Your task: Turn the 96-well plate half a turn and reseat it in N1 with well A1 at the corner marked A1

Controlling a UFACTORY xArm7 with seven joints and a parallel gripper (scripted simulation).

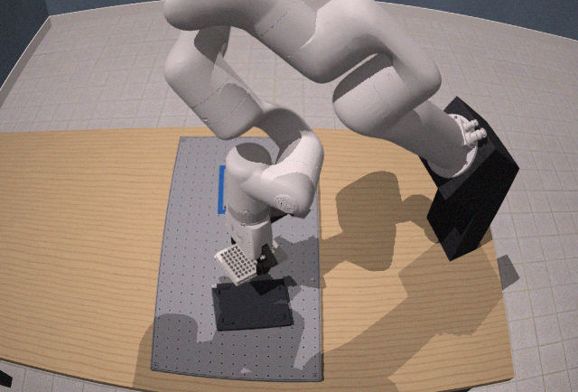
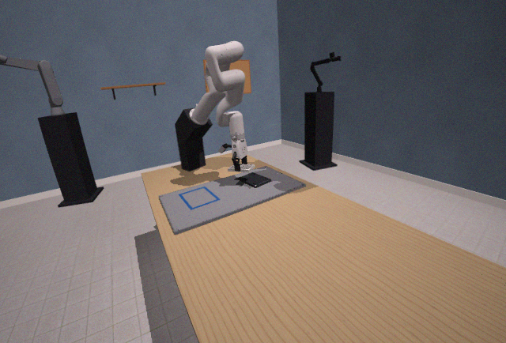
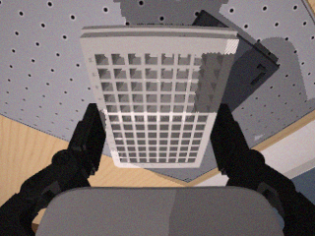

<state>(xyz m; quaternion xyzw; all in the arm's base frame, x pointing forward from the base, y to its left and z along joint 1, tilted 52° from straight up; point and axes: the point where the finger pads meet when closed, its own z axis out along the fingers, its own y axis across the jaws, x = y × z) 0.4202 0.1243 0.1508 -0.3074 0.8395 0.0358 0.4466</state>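
The dark plate nest N1 is 20 mm behind my hand, 70 mm to the left of it and 100 mm below it. Also, from my hand: white 96-well plate 10 mm below.
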